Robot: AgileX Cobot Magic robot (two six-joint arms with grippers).
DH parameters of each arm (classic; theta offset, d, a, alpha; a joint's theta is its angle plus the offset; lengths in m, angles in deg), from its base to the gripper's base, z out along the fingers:
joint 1: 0 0.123 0 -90
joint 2: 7.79 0 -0.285 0
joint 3: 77.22 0 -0.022 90
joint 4: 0 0.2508 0 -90
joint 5: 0 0 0.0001 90
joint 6: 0 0.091 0 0
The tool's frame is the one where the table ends.
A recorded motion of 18 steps. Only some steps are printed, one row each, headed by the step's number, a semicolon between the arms.
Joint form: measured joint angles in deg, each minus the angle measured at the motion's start. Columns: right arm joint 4, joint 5, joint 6, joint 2, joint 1, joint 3; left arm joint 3, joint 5, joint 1, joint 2, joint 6, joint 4.
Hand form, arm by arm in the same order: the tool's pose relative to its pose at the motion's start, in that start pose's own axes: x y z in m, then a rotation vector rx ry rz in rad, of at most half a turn. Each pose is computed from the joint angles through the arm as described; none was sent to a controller.
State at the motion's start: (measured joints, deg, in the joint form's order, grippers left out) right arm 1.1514 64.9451 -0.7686 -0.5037 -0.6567 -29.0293; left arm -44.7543 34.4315 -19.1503 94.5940 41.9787 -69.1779
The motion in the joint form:
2: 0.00 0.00 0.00 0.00 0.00 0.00; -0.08 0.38 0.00 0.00 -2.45 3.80
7: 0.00 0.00 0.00 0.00 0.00 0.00; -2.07 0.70 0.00 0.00 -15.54 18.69
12: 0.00 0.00 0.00 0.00 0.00 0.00; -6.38 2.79 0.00 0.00 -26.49 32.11
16: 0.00 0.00 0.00 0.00 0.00 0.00; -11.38 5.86 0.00 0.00 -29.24 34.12
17: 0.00 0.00 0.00 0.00 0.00 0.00; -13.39 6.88 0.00 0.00 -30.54 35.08
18: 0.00 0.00 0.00 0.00 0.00 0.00; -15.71 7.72 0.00 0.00 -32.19 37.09
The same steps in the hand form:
2: 0.0000 0.0000 0.0000 0.0000 0.0000 0.0000; 0.0023 0.0020 -0.0002 -0.0238 0.0285 0.0126
7: 0.0000 0.0000 0.0000 0.0000 0.0000 0.0000; 0.0004 0.0075 -0.0038 -0.1355 0.0848 0.0151
12: 0.0000 0.0000 0.0000 0.0000 0.0000 0.0000; -0.0129 0.0057 -0.0118 -0.2304 0.1034 0.0468
16: 0.0000 0.0000 0.0000 0.0000 0.0000 0.0000; -0.0304 -0.0082 -0.0199 -0.2159 0.0842 0.0599
17: 0.0000 0.0000 0.0000 0.0000 0.0000 0.0000; -0.0375 -0.0136 -0.0237 -0.2137 0.0730 0.0641
18: 0.0000 0.0000 0.0000 0.0000 0.0000 0.0000; -0.0458 -0.0189 -0.0285 -0.2229 0.0563 0.0784

